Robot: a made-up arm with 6 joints.
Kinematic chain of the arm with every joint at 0, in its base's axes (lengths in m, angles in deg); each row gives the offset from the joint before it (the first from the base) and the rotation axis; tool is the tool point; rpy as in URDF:
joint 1: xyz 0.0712 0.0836 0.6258 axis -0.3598 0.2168 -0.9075
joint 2: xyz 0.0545 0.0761 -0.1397 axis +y
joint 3: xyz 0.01 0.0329 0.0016 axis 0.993 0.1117 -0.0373
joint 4: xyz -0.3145 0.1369 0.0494 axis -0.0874 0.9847 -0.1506
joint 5: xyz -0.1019 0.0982 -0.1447 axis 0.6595 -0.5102 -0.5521
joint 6: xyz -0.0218 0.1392 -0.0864 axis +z
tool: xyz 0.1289 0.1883 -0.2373 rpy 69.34 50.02 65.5
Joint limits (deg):
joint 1: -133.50..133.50
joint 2: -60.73..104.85
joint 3: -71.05..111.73
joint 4: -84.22..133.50
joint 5: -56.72..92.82
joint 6: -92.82..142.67
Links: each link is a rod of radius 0.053 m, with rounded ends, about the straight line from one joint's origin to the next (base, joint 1, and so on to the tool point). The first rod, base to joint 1, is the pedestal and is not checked.
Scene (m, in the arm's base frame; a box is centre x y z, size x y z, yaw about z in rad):
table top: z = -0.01
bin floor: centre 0.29 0.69 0 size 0.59 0.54 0.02 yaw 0.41
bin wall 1: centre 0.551 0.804 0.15 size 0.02 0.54 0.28 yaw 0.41
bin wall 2: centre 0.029 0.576 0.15 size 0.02 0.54 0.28 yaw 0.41
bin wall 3: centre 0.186 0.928 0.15 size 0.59 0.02 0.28 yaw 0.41
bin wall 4: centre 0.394 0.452 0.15 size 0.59 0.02 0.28 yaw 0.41
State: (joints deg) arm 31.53 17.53 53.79 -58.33 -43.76 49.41
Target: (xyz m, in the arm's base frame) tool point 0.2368 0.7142 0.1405
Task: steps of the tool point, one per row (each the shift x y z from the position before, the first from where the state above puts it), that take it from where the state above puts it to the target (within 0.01 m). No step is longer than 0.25 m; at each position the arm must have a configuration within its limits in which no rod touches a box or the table.
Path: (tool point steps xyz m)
1: -0.0853 -0.0730 -0.1963

